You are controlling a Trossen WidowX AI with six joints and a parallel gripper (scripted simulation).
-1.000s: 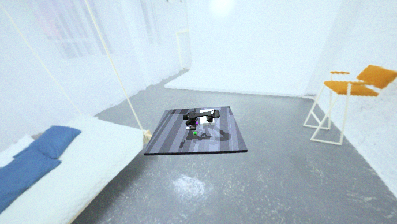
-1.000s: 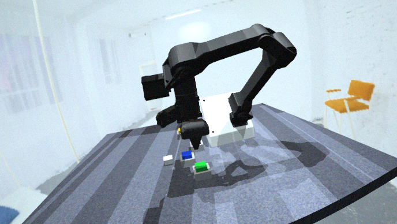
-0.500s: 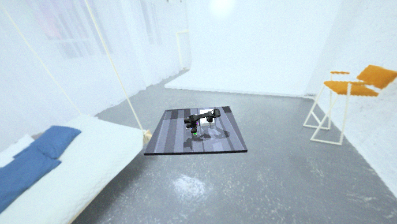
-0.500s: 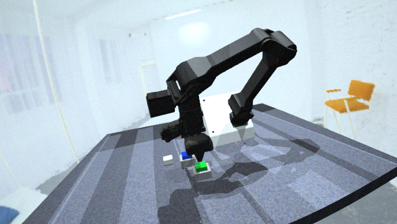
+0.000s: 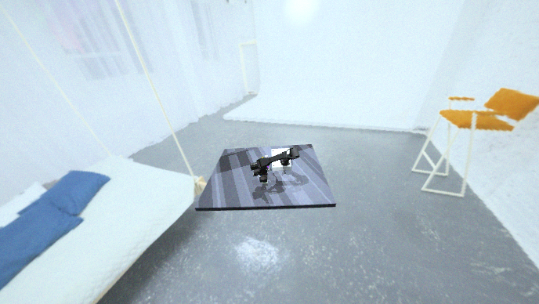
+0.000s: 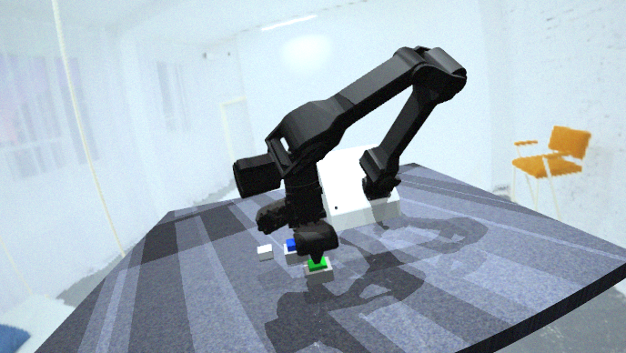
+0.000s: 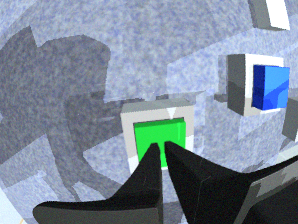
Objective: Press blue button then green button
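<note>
Now: gripper tip 10 mm above the green button. The rest, counted from my gripper tip: purple button 10 mm behind, 190 mm to the right; then small white block 110 mm ahead, 120 mm to the right, 20 mm below; then blue button 40 mm ahead, 90 mm to the right.
</note>
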